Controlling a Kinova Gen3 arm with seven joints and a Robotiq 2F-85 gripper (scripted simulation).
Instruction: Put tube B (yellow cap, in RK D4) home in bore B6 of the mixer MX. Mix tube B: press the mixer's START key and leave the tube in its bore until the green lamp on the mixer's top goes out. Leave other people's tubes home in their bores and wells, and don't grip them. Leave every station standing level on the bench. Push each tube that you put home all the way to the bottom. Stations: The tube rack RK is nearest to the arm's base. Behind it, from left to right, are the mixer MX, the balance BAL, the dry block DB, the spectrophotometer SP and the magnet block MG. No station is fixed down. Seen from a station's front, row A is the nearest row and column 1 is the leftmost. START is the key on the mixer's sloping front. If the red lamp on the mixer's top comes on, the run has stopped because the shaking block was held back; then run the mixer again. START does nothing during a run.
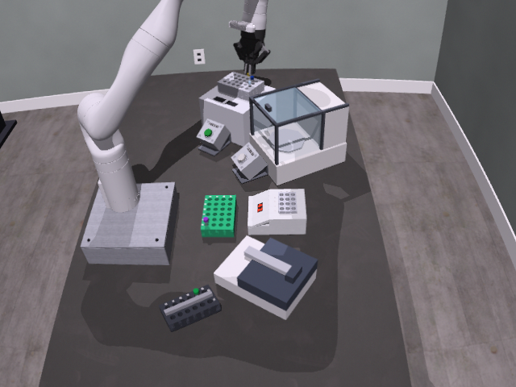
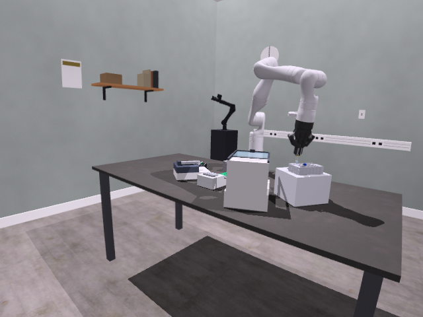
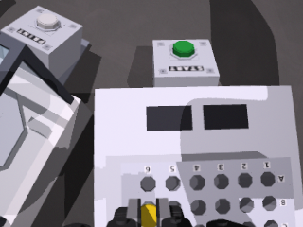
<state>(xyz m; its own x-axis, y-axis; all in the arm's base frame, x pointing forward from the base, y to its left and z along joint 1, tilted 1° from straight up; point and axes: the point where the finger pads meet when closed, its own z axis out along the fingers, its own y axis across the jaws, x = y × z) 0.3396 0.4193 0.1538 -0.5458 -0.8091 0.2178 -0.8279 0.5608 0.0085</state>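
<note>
The tube B is 4 cm below my hand. The rest, counted from my hand: dry block (8 cm ahead, 42 cm to the right, 20 cm below); then blue-capped tube (4 cm to the left, 7 cm below); then grey bore block (3 cm behind, 3 cm to the left, 8 cm below).
</note>
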